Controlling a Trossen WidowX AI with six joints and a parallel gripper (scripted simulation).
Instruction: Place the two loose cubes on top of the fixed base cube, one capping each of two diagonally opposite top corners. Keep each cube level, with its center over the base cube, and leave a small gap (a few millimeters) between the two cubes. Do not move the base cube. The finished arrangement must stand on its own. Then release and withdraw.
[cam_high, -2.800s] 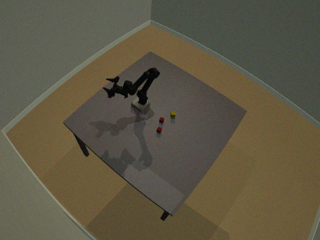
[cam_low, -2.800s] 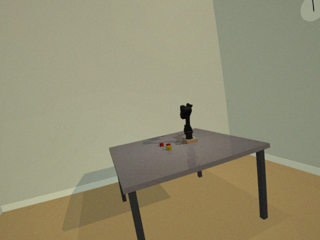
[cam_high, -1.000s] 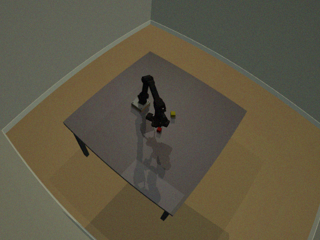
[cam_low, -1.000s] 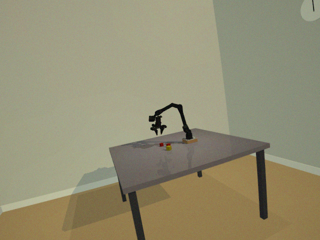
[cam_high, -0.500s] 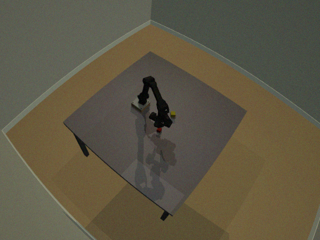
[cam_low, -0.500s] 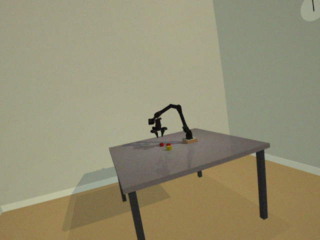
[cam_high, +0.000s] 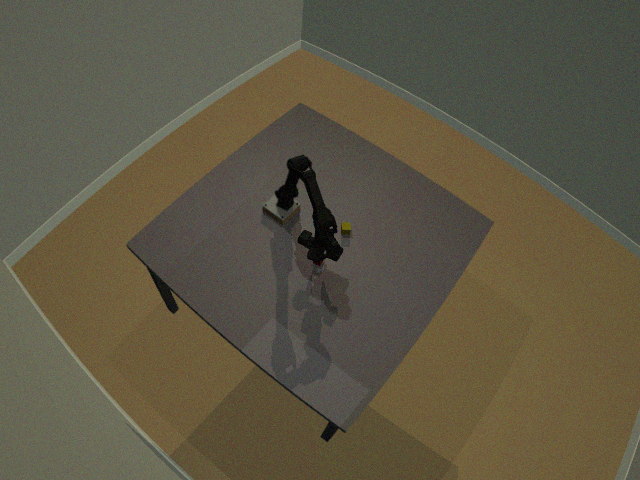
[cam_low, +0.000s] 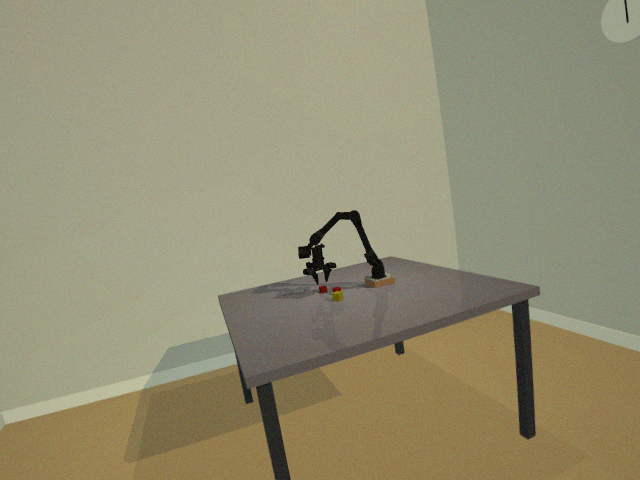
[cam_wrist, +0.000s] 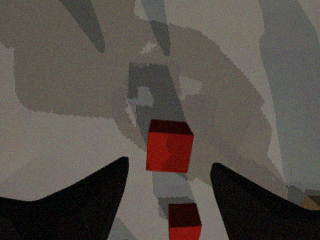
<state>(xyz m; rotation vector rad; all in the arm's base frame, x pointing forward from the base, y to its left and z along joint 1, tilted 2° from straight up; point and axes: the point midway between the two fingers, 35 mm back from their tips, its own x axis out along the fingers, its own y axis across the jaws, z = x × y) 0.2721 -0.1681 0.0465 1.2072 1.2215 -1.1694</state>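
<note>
My gripper tip is 21 cm to the right of the yellow base cube, 3 cm short of it and 3 cm above it.
</note>
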